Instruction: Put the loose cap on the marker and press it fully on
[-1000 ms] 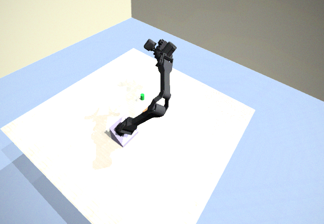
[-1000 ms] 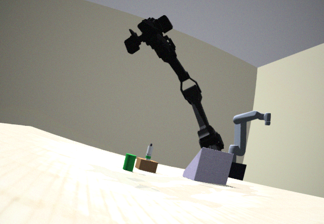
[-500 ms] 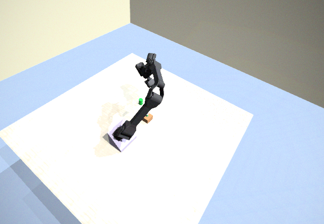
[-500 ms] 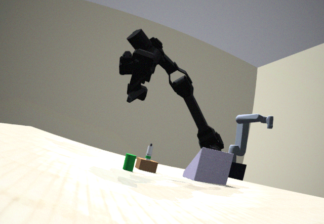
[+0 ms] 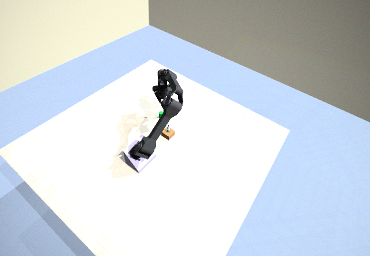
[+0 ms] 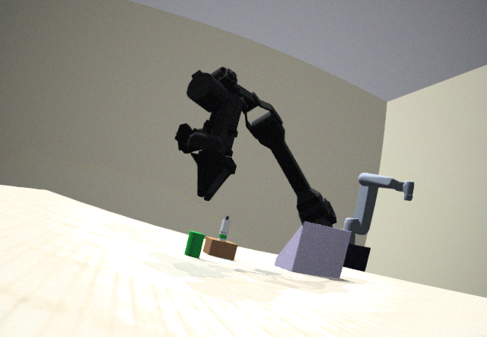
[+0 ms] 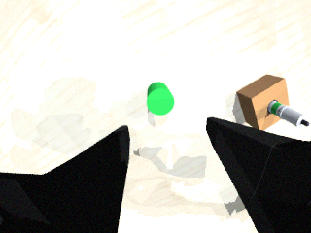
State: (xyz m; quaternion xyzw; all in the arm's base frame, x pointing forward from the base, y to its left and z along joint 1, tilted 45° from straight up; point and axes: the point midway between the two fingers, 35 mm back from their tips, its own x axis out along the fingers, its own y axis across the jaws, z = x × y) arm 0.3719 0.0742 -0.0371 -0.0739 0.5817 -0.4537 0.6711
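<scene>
Now: the green cap 9 cm below my gripper tip. Also, from my gripper tip: brown holder block: 11 cm behind, 12 cm to the right, 10 cm below.
</scene>
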